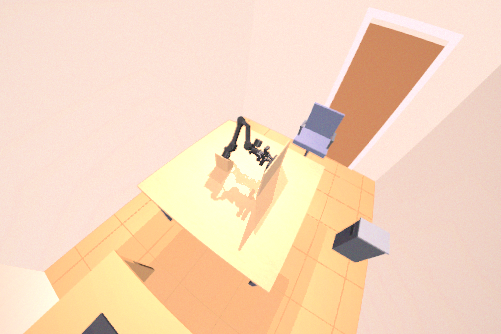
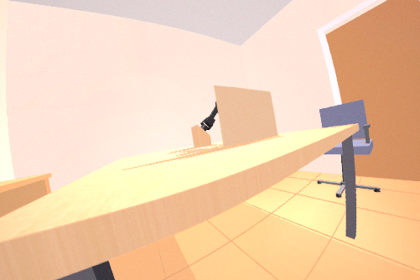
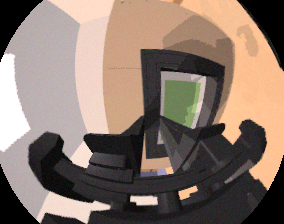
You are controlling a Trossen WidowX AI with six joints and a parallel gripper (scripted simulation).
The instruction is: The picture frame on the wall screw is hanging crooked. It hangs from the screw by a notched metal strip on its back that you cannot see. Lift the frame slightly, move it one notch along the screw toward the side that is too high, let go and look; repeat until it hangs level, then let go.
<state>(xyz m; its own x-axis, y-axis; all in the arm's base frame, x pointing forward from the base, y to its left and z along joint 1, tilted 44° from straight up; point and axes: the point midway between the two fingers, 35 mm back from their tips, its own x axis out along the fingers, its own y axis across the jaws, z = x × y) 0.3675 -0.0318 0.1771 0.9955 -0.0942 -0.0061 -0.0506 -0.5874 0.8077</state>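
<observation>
The picture frame lies 10 mm to the right of my gripper tip and 50 mm below it. Also, from my gripper tip: tan wall panel (20 mm ahead, 10 mm to the left, 80 mm below).
</observation>
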